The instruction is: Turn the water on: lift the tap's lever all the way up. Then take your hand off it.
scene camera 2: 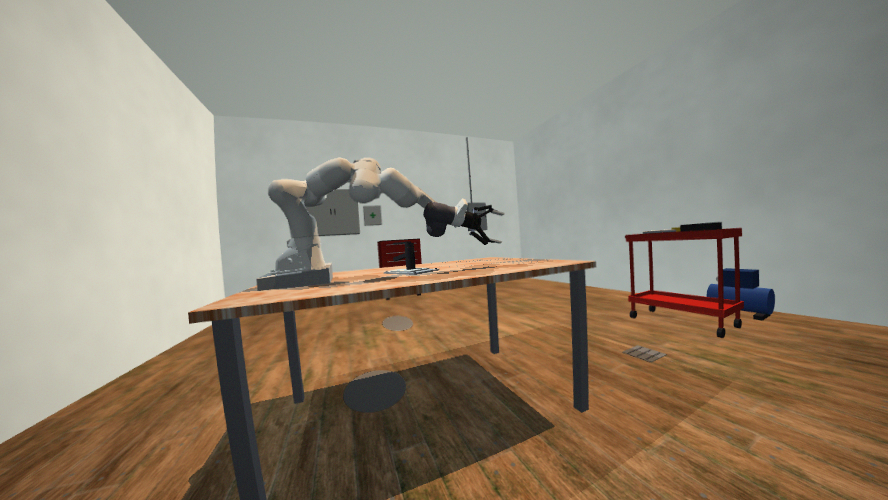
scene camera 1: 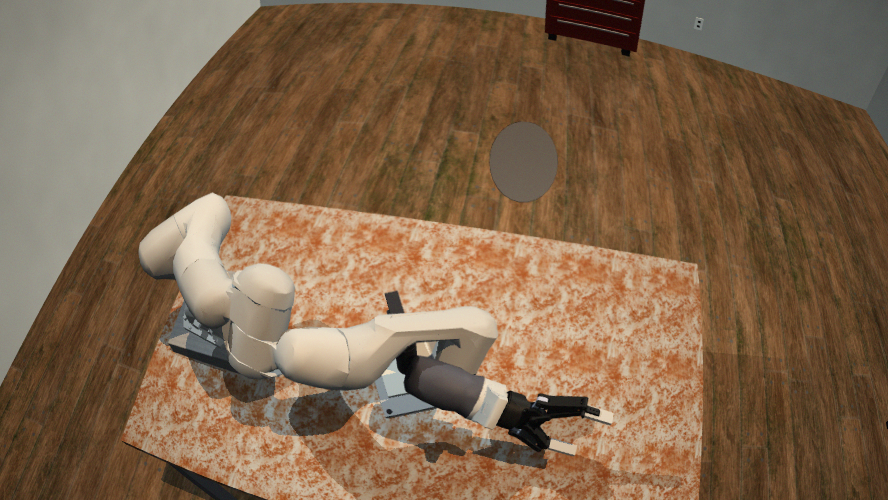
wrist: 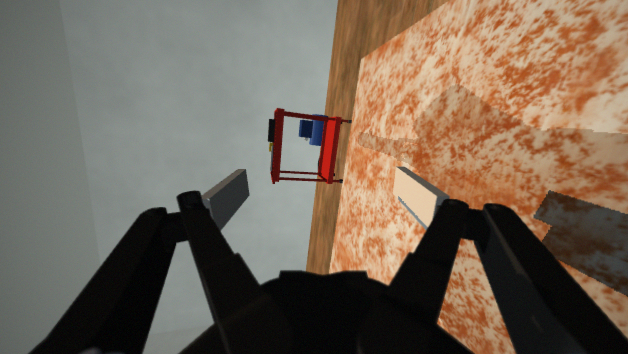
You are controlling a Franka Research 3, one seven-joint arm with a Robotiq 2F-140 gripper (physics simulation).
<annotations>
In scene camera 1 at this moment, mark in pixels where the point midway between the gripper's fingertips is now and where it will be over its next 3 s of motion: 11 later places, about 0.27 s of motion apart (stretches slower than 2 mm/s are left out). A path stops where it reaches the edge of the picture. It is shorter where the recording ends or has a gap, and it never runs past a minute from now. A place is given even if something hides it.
My gripper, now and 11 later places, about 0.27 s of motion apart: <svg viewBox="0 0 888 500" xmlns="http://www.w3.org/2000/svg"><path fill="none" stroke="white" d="M592 436L579 415L575 412L559 386L555 388L558 384L552 393L555 386L547 387L549 375L550 395L549 394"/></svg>
</annotations>
